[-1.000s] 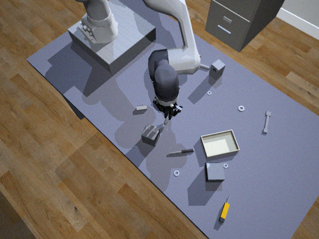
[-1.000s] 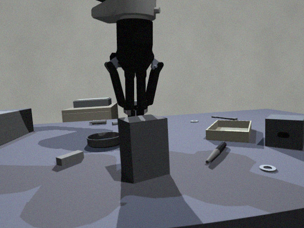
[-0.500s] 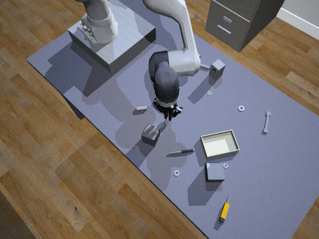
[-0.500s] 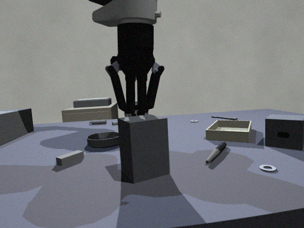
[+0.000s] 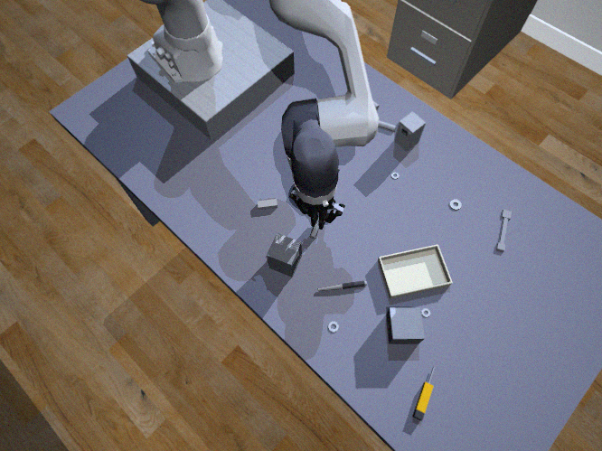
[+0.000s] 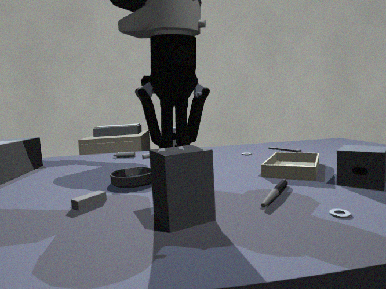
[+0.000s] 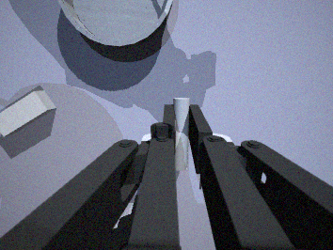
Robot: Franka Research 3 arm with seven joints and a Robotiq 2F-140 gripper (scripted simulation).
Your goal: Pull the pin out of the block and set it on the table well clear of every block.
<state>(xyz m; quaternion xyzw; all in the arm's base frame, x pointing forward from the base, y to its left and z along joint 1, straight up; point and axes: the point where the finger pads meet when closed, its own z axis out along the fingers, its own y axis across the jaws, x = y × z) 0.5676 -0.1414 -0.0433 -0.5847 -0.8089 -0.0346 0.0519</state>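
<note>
My gripper is now 90 mm past the round dish, 90 mm to the right of it and 40 mm above it. Also, from my hand: small bar: 140 mm behind, 40 mm to the right, 40 mm below; then washer: 190 mm ahead, 180 mm to the right, 40 mm below; then cream tray: 260 mm ahead, 60 mm to the left, 40 mm below.
</note>
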